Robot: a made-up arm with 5 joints. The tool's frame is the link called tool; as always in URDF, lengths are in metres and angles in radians. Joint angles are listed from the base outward.
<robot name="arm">
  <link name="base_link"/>
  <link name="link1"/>
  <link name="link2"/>
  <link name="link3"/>
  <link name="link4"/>
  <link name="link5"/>
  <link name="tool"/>
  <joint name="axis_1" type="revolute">
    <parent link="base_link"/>
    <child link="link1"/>
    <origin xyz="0 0 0.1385" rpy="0 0 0"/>
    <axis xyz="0 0 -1"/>
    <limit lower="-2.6" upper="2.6"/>
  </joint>
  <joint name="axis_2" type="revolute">
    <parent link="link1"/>
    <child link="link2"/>
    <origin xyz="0.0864 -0.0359 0.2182" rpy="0 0 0"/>
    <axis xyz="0 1 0"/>
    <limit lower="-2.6" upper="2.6"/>
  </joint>
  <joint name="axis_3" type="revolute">
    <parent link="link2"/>
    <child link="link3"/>
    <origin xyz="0.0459 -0.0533 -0.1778" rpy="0 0 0"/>
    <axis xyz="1 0 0"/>
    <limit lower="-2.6" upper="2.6"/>
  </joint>
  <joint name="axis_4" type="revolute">
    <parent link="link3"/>
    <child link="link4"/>
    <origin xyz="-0.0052 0.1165 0.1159" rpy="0 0 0"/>
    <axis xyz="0 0 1"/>
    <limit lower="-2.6" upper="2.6"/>
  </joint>
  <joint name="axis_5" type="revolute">
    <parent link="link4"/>
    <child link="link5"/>
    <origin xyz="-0.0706 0.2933 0.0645" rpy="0 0 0"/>
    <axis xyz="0 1 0"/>
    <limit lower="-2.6" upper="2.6"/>
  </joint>
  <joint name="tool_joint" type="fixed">
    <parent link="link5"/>
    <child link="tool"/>
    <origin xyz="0.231 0.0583 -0.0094" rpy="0 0 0"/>
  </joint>
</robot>
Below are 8 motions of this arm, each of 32 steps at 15 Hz.
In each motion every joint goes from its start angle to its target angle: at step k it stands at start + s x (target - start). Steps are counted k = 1, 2, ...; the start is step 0. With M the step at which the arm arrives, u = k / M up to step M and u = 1 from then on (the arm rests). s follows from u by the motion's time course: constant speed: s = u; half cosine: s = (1 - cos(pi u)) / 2; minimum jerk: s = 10 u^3 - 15 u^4 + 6 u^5.
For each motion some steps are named. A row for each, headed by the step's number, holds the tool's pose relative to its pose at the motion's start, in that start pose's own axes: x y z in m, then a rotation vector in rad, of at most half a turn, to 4 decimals.
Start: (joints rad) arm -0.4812 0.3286 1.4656 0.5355 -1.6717
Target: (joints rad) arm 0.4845 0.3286 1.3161 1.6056 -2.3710
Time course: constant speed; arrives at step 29
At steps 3, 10, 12, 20, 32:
3: -0.0095 0.0024 0.0965 0.1043 -0.1597 0.0244
10: -0.0812 -0.0203 0.3010 0.3557 -0.5116 0.0897
12: -0.1116 -0.0339 0.3512 0.4302 -0.6055 0.1102
20: -0.2562 -0.1164 0.5044 0.7428 -0.9414 0.1993
32: -0.4161 -0.2469 0.5844 1.1236 -1.2216 0.3082

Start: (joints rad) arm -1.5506 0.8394 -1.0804 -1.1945 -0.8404
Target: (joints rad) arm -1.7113 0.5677 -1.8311 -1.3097 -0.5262
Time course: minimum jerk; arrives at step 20
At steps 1, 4, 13, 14, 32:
1: -0.0002 0.0001 0.0000 -0.0003 -0.0007 -0.0001
4: -0.0082 0.0045 0.0000 -0.0176 -0.0333 -0.0072
13: -0.0730 0.0565 -0.0463 -0.2429 -0.4245 -0.1460
14: -0.0751 0.0608 -0.0544 -0.2662 -0.4628 -0.1649
32: -0.0765 0.0697 -0.0739 -0.3185 -0.5484 -0.2101

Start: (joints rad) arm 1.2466 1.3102 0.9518 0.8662 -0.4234
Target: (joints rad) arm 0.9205 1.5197 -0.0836 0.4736 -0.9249
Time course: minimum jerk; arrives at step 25
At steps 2, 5, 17, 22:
2: 0.0010 0.0006 -0.0026 -0.0040 0.0029 -0.0008
5: 0.0112 0.0072 -0.0343 -0.0514 0.0373 -0.0085
17: -0.0945 -0.0106 -0.4900 -0.7622 0.4664 0.1504
22: -0.1815 -0.0441 -0.5660 -0.9138 0.5574 0.2672

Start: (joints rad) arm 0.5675 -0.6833 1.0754 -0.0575 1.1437
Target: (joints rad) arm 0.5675 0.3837 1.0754 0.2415 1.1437
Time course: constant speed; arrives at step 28
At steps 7, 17, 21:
7: 0.0218 -0.0152 0.0235 0.1446 0.1266 -0.0686
17: 0.0504 -0.0413 0.0508 0.3590 0.3056 -0.1522
21: 0.0610 -0.0529 0.0600 0.4477 0.3756 -0.1812

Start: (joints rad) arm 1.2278 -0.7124 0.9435 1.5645 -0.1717
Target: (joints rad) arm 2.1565 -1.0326 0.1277 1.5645 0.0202
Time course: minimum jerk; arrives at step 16
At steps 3, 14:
3: 0.0087 0.0053 -0.0263 -0.0378 0.0788 -0.0018
14: -0.1934 -0.1342 -0.3997 -0.6530 1.6480 -0.3440

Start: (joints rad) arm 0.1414 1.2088 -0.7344 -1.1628 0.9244
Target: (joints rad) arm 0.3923 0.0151 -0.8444 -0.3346 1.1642
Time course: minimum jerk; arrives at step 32
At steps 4, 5, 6, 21, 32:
4: -0.0030 0.0045 0.0043 0.0083 0.0003 0.0099
5: -0.0056 0.0083 0.0080 0.0153 0.0005 0.0183
6: -0.0091 0.0134 0.0133 0.0250 0.0005 0.0298
21: -0.0875 0.1099 0.2609 0.3374 -0.1350 0.3076
32: -0.0825 0.1029 0.3431 0.4119 -0.2068 0.3169

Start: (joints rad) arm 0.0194 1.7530 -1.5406 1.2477 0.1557
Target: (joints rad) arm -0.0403 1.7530 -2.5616 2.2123 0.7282
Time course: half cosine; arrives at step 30
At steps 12, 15, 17, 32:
12: -0.0992 0.0321 -0.1611 -0.1371 0.5667 0.3079
15: -0.1644 0.0251 -0.2006 -0.1793 0.8244 0.4465
17: -0.2098 0.0139 -0.2134 -0.2004 0.9973 0.5416
32: -0.3489 -0.0654 -0.1686 -0.2173 1.6338 0.9296

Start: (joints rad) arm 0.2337 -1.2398 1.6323 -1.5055 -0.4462
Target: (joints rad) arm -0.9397 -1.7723 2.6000 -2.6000 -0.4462
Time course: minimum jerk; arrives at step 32
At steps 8, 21, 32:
8: 0.0516 0.0053 -0.0922 -0.0632 0.2164 -0.0386
21: -0.2207 -0.0683 -0.7409 -0.9009 1.4399 0.0795
32: -0.4607 -0.1507 -0.7936 -1.2610 1.7053 0.3533

